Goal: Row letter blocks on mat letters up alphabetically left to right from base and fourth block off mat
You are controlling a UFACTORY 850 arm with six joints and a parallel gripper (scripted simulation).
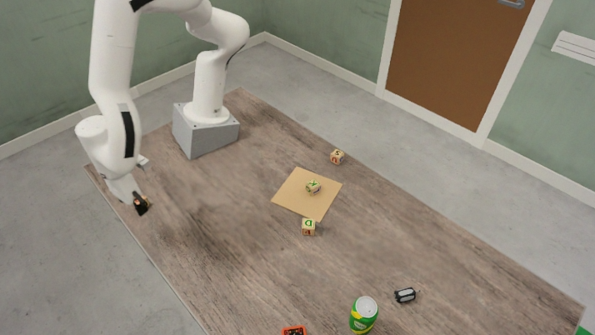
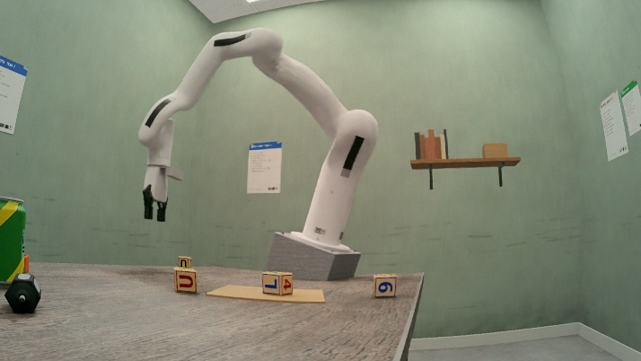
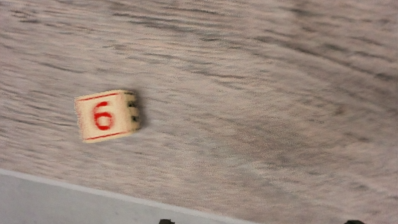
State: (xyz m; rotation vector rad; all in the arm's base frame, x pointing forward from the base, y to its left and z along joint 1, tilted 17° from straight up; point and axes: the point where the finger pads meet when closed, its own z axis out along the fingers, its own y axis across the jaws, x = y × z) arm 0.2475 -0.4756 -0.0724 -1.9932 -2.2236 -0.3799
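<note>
Now: the tan mat 490 mm to the left of my hand, 290 mm ahead of it and 160 mm below it. Also, from my hand: D block 400 mm ahead, 360 mm to the left, 140 mm below; orange object 630 mm ahead, 140 mm below, 40 mm to the left; green can 710 mm ahead, 220 mm to the left, 100 mm below.
</note>
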